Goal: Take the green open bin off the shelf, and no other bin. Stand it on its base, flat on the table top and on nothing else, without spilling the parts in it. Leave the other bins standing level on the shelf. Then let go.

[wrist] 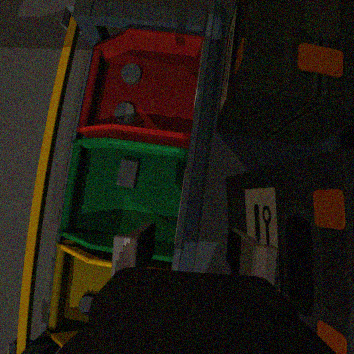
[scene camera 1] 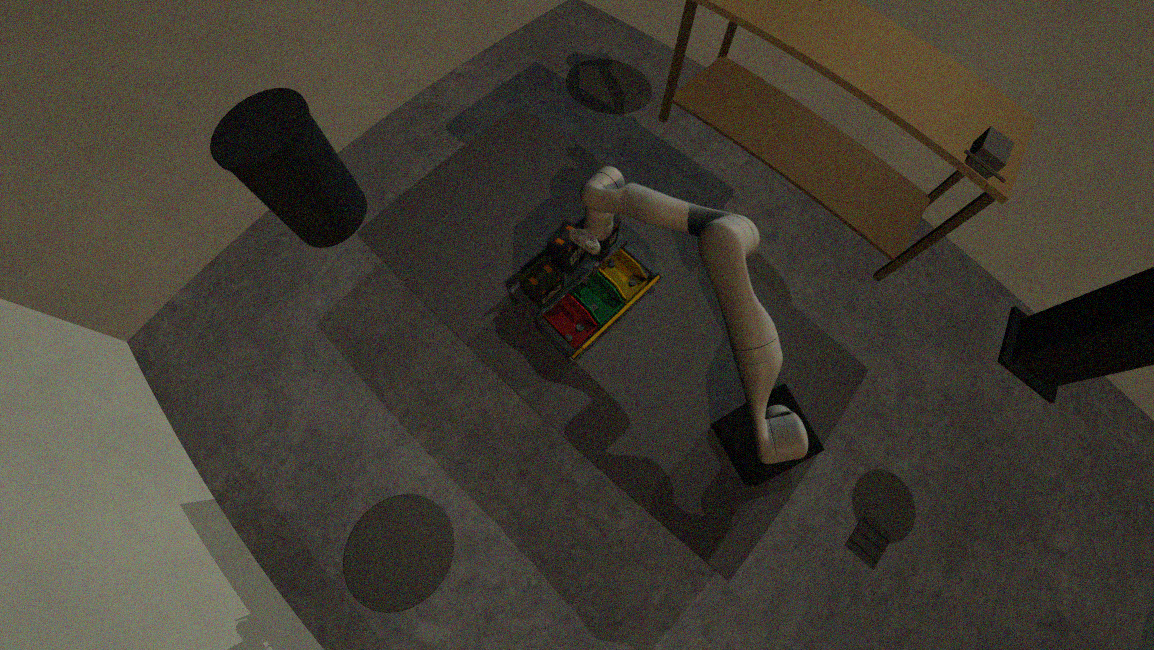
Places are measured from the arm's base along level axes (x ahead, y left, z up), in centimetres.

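Pixels of known places: gripper, between the fingertips: point(wrist: 190, 241) point(scene camera 1: 587, 266).
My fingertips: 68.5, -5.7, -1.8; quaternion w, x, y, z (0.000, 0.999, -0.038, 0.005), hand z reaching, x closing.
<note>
For each thing: its middle in the pictures, then the offset to it from my fingertips, as dx, dy, dz. "spot": a spot on its surface instead.
- green open bin, a spot on its surface: point(wrist: 150, 187) point(scene camera 1: 589, 301) spot: -4.2, +4.1, -12.6
- shelf, a spot on its surface: point(wrist: 202, 110) spot: +1.2, +10.3, -3.3
- red bin, a spot on its surface: point(wrist: 165, 85) spot: -2.5, +16.4, -12.6
- yellow bin, a spot on its surface: point(wrist: 92, 277) spot: -11.1, -6.5, -12.6
- yellow strip, middle of its body: point(wrist: 41, 182) point(scene camera 1: 617, 315) -14.8, +4.4, -7.5
The green open bin point(scene camera 1: 595, 296) point(wrist: 150, 187) sits on the shelf point(wrist: 202, 110) between the red bin point(scene camera 1: 569, 321) point(wrist: 165, 85) and the yellow bin point(scene camera 1: 625, 272) point(wrist: 92, 277). A small grey part shows in it in the wrist view. My gripper point(scene camera 1: 587, 242) point(wrist: 190, 241) is open and empty. In the wrist view one finger overlaps the green bin's edge near the yellow bin; the other is beyond the shelf's rail, over a dark case's label. The fingertips' height is hard to judge, and the gripper body hides much of the yellow bin.
Dark cases point(scene camera 1: 541, 280) with orange latches and tool labels point(wrist: 261, 210) stand close along the shelf's other side. A yellow strip point(scene camera 1: 617, 317) point(wrist: 42, 165) runs along the shelf's front. A wooden bench point(scene camera 1: 872, 64) and a black bin point(scene camera 1: 290, 177) stand farther away.
</note>
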